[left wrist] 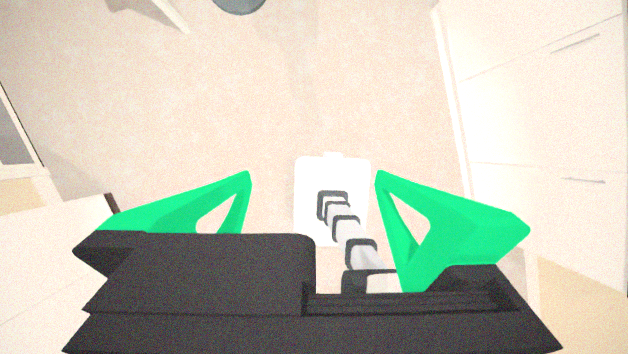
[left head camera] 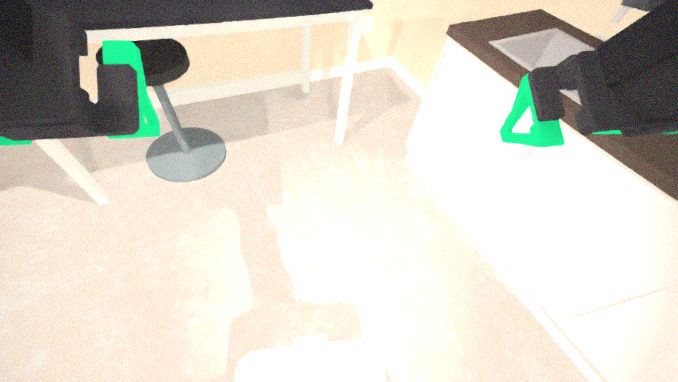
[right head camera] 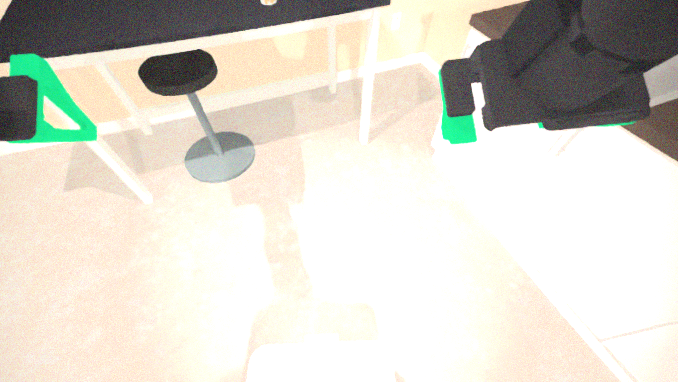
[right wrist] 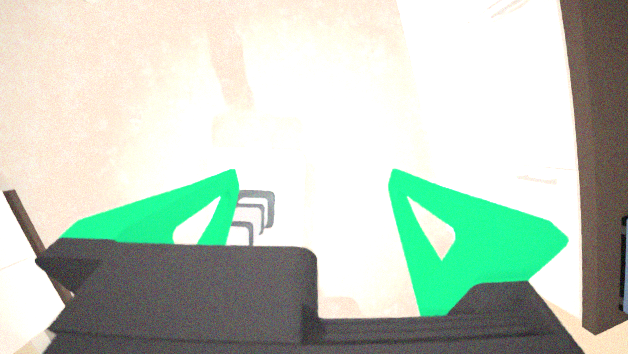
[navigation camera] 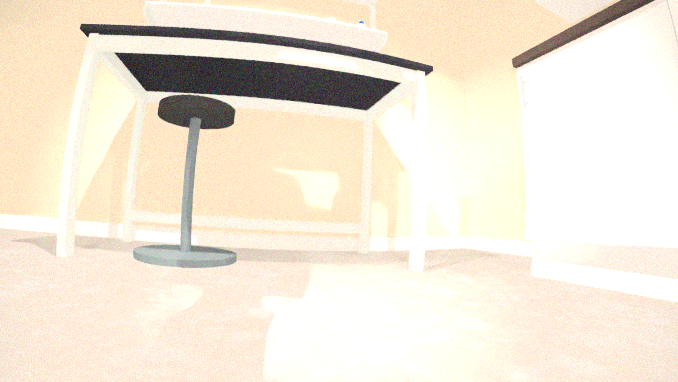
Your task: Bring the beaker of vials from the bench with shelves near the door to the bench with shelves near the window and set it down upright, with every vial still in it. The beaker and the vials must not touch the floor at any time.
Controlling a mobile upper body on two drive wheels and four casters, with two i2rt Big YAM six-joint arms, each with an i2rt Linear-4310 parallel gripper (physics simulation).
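A bench with a black top (left head camera: pixel 225 14) (right head camera: pixel 175 25) (navigation camera: pixel 210 33) and white legs stands ahead. In the navigation camera a white shelf (navigation camera: pixel 260 22) shows above it, with a small blue spot (navigation camera: pixel 361 22). I cannot tell if this bench is the one near the door or the window. A tiny pale orange thing (right head camera: pixel 268 1) is cut off at the top of the right head view, too little to identify. The beaker and its vials cannot be made out. My left gripper (left wrist: pixel 313 177) and my right gripper (right wrist: pixel 313 177) are open, with nothing between their fingers, above floor level.
A stool with a black seat (left head camera: pixel 167 62) (right head camera: pixel 177 72) (navigation camera: pixel 195 112) stands at the bench, its front leg nearby. A white cabinet (left head camera: pixel 560 215) (navigation camera: pixel 600 160) with a brown top and a sink (left head camera: pixel 530 47) runs along the right. My white base (left wrist: pixel 310 170) shows below the left gripper.
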